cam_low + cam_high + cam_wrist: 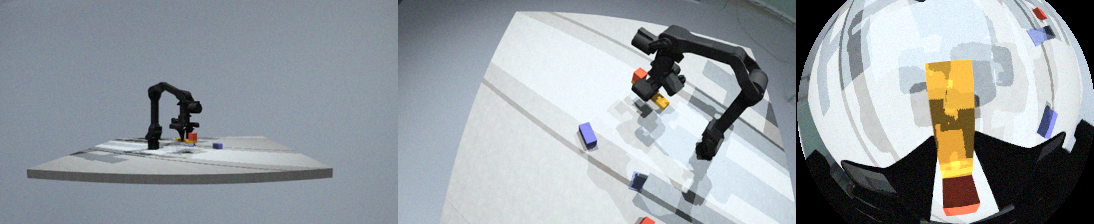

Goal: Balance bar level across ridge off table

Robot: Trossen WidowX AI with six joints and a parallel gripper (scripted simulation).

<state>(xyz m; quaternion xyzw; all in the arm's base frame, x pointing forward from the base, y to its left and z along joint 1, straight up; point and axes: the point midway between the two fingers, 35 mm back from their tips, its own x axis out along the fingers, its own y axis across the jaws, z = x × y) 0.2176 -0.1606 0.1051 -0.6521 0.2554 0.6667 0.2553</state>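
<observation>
The red block is 420 mm to the left of my gripper tip and 50 mm below it. Round my gripper tip: purple block: 190 mm ahead, 150 mm to the left, 50 mm below.
</observation>
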